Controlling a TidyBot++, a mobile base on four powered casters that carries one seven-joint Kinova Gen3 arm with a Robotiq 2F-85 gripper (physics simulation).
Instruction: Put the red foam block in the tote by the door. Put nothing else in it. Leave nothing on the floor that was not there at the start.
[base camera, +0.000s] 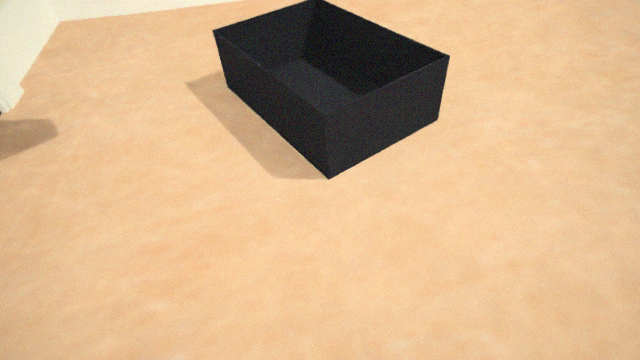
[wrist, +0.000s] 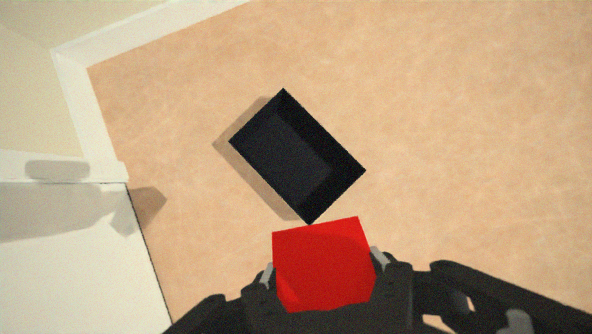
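Observation:
A black open-topped tote (base camera: 382, 117) (wrist: 300, 160) stands on the floor. Its inner floor shows in both views, and no object shows on the parts in sight. The red foam block (wrist: 322, 265) is between the fingers in the wrist view. My gripper (wrist: 323, 268) is shut on it and holds it above the floor. In the wrist view the block's far edge lies just below the tote's nearest corner, so the block does not cover the tote's opening. The gripper and block do not show in the base camera view.
A white panel (wrist: 75, 270) with a dark edge stands at the lower left of the wrist view. White skirting (wrist: 80, 105) and a cream wall (wrist: 30, 100) meet it. In the base camera view a white surface (base camera: 25, 45) is at the upper left, with a shadow below it.

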